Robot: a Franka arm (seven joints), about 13 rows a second.
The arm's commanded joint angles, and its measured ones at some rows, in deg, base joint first. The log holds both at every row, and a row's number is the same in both.
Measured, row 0: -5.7 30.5 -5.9 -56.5 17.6 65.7 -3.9
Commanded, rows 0 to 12: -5.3 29.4 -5.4 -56.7 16.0 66.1 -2.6; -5.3 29.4 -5.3 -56.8 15.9 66.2 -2.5; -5.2 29.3 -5.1 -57.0 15.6 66.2 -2.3; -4.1 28.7 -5.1 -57.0 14.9 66.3 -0.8; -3.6 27.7 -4.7 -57.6 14.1 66.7 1.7; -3.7 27.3 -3.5 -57.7 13.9 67.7 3.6; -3.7 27.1 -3.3 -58.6 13.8 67.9 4.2; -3.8 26.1 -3.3 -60.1 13.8 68.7 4.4; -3.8 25.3 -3.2 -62.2 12.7 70.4 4.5; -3.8 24.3 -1.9 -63.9 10.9 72.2 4.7; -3.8 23.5 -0.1 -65.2 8.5 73.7 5.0; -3.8 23.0 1.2 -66.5 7.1 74.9 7.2; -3.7 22.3 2.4 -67.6 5.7 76.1 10.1
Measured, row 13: -3.8 26.2 0.0 -62.2 8.7 73.2 5.5
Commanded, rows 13 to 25: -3.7 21.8 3.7 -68.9 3.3 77.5 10.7; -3.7 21.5 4.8 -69.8 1.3 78.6 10.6; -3.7 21.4 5.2 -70.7 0.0 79.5 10.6; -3.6 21.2 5.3 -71.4 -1.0 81.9 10.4; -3.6 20.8 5.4 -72.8 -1.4 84.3 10.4; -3.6 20.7 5.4 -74.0 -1.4 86.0 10.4; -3.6 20.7 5.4 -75.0 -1.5 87.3 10.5; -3.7 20.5 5.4 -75.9 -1.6 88.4 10.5; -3.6 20.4 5.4 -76.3 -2.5 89.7 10.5; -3.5 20.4 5.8 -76.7 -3.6 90.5 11.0; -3.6 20.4 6.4 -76.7 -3.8 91.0 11.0; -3.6 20.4 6.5 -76.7 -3.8 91.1 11.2; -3.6 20.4 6.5 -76.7 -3.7 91.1 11.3
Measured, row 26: -3.4 22.7 5.9 -74.0 -2.1 90.0 9.6
